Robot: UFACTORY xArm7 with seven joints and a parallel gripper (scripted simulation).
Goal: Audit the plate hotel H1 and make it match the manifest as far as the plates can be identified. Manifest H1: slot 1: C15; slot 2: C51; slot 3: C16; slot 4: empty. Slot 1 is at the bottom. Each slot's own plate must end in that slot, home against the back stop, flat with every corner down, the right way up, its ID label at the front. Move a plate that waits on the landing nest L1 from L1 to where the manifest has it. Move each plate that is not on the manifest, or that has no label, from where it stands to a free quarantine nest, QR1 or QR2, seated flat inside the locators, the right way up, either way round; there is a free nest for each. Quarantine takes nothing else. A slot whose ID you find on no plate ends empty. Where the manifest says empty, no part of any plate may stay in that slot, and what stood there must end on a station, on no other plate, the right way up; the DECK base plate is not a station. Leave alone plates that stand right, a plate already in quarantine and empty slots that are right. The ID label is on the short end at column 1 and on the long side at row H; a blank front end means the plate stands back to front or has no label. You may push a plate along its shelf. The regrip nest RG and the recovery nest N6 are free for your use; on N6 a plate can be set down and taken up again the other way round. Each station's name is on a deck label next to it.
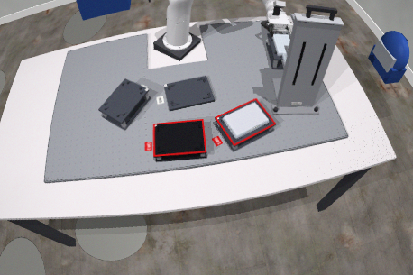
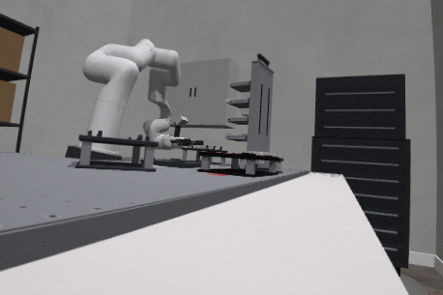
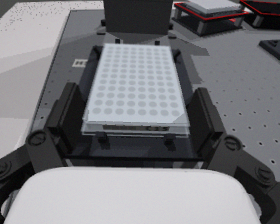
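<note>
My hand is 5 cm past the RG label, 1 cm to the right of it and 8 cm above it. From my hand the other things lie so: H1 label (20 cm ahead, 5 cm to the left, 8 cm below); white plate (35 cm ahead, 29 cm to the right, 4 cm below); plate labelled C16 (23 cm ahead, 6 cm to the right, 18 cm above).
</note>
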